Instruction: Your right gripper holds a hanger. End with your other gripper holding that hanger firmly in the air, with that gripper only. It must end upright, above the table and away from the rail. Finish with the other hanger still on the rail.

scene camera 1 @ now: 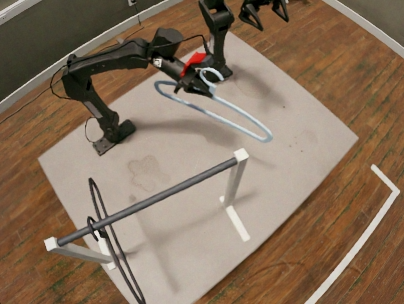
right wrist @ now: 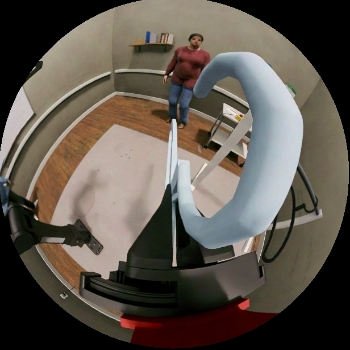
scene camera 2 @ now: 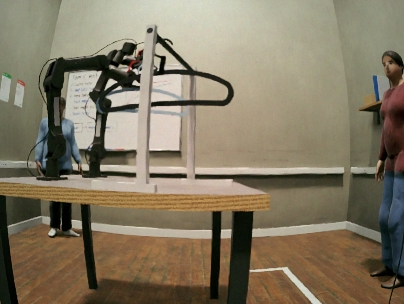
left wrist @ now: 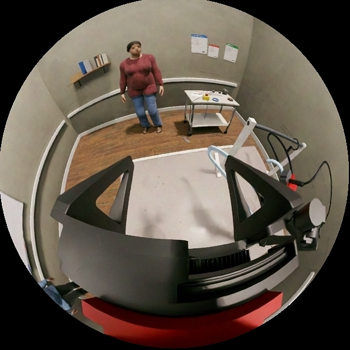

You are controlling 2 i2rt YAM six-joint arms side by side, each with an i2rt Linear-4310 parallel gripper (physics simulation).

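Places are measured from the left arm's base along level axes (x ahead, y left, z up), in metres.
Pixels of known places: left gripper, fingertip midpoint: point(scene camera 1: 275, 25) point(scene camera 2: 155, 67); right gripper, fingertip midpoint: point(scene camera 1: 213, 95); left arm's base at its link origin: point(scene camera 1: 212, 77) point(scene camera 2: 94, 177); right arm's base at its link origin: point(scene camera 1: 114, 137) point(scene camera 2: 52, 179).
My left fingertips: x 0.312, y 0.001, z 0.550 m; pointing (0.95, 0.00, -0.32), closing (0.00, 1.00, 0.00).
For each thing: its top centre in the pictures, then the offset to it from my left fingertips. "pt": a spot on its surface instead. Level surfaces: height alone.
- light blue hanger at a spot on its surface: point(scene camera 1: 268, 136) pt dx +0.192, dy -0.128, dz -0.228 m
- table at its surface level: dz -0.550 m
- rail at its top centre: point(scene camera 1: 144, 202) point(scene camera 2: 175, 52) dx +0.228, dy -0.524, dz -0.106 m
My right gripper point(scene camera 1: 209, 91) point(right wrist: 173, 187) is shut on the light blue hanger point(scene camera 1: 268, 136) point(scene camera 2: 172, 112) point(right wrist: 275, 125) just below its hook. The hanger is in the air above the table point(scene camera 1: 310, 125), hook up and its long loop roughly level, apart from the rail point(scene camera 1: 165, 194) point(scene camera 2: 175, 52). In the left wrist view, part of the hanger point(left wrist: 212, 155) shows beyond the right-hand finger. My left gripper point(scene camera 1: 274, 24) point(left wrist: 179, 159) is open and empty, apart from the hanger, at the top of scene camera 1. The black hanger point(scene camera 1: 93, 192) point(scene camera 2: 229, 92) hangs on the rail near its left end in scene camera 1.
White posts point(scene camera 1: 235, 180) point(scene camera 2: 145, 110) carry the rail in front of both arms. The left arm's base point(scene camera 1: 220, 74) point(right wrist: 90, 237) stands on the table behind the blue hanger in scene camera 1. Beyond the table are a cart and a person in red point(left wrist: 141, 75).
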